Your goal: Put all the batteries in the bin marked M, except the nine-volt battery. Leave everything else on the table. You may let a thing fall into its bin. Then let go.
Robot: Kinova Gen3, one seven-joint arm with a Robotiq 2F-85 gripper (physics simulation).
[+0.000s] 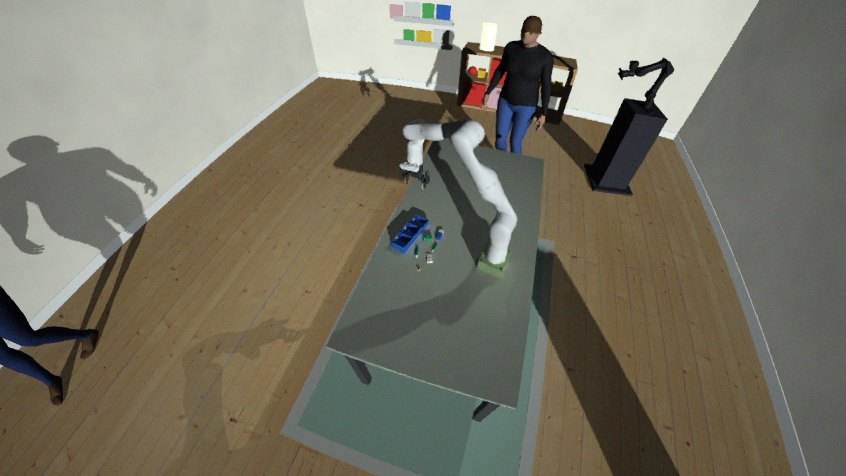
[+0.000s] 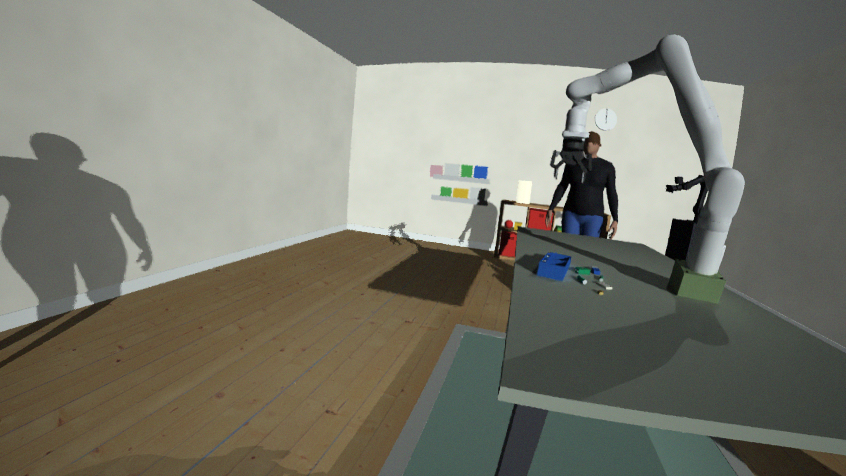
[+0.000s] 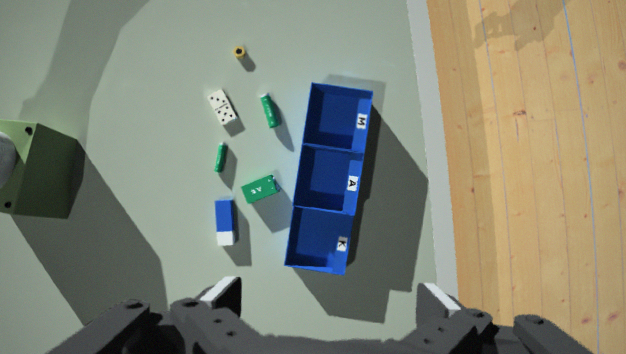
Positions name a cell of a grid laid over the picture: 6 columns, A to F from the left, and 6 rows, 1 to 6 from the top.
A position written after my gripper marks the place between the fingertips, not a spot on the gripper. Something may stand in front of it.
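Observation:
Image 2 gives me my gripper (image 2: E3), together with a blue divided bin tray (image 2: D4). In image 3 I see a blue-and-white eraser (image 3: C4), and the tray (image 3: D3) is visible there too, as is my gripper (image 3: D6).

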